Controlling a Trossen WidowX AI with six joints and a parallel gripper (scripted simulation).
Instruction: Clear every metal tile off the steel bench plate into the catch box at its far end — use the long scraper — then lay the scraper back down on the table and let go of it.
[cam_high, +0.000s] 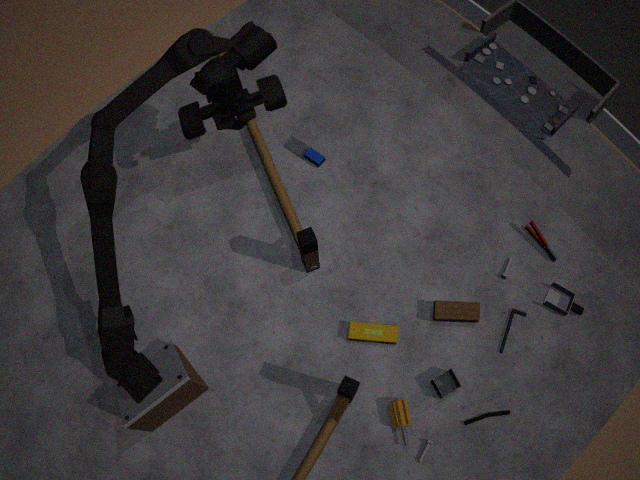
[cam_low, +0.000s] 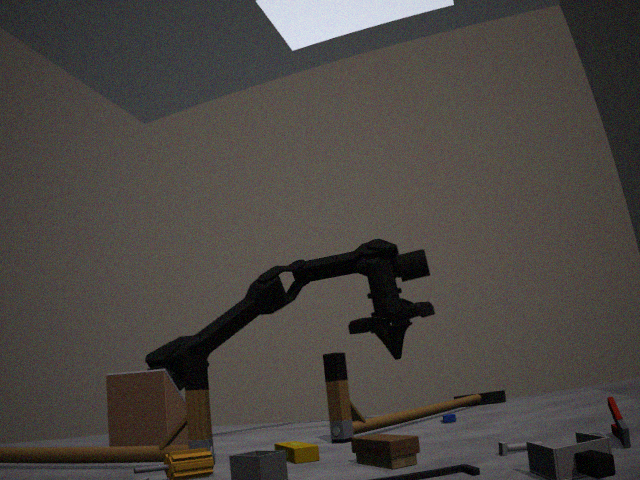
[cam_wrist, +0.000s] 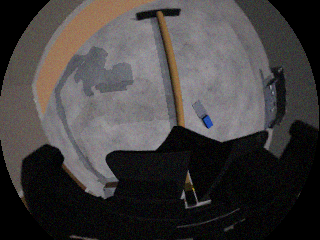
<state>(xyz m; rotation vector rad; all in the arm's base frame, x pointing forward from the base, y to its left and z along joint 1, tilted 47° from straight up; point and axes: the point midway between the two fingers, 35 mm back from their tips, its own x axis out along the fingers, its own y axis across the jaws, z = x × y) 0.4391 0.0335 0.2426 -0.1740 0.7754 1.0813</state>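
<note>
The long scraper is 70 mm below my gripper tip, 40 mm ahead of it and 10 mm to the left of it. From my gripper tip the other things lie so: grey box 580 mm to the right, 130 mm below, 100 mm behind; then yellow-handled tool 560 mm to the right, 200 mm behind, 120 mm below; then yellow block 420 mm to the right, 120 mm below, 120 mm behind.
</note>
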